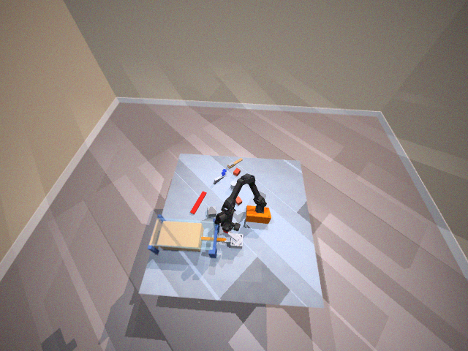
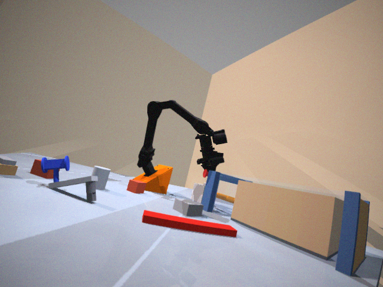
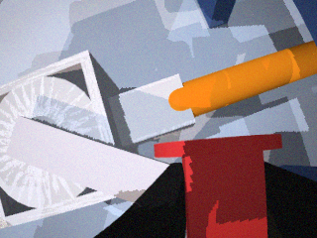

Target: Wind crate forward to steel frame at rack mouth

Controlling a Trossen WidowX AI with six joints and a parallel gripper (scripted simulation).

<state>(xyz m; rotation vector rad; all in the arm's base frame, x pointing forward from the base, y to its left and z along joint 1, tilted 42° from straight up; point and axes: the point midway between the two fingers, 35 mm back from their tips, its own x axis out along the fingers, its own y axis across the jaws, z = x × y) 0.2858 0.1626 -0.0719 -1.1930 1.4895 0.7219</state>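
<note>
The blue frame is 80 mm ahead of my gripper tip, 40 mm to the left of it and 30 mm below it. The rest, counted from my gripper tip: red knob: 10 mm behind, 20 mm to the right; then winch: 100 mm behind, 40 mm to the left, 100 mm below; then red-knobbed winch handle: 30 mm behind, 10 mm to the left, 30 mm below.
</note>
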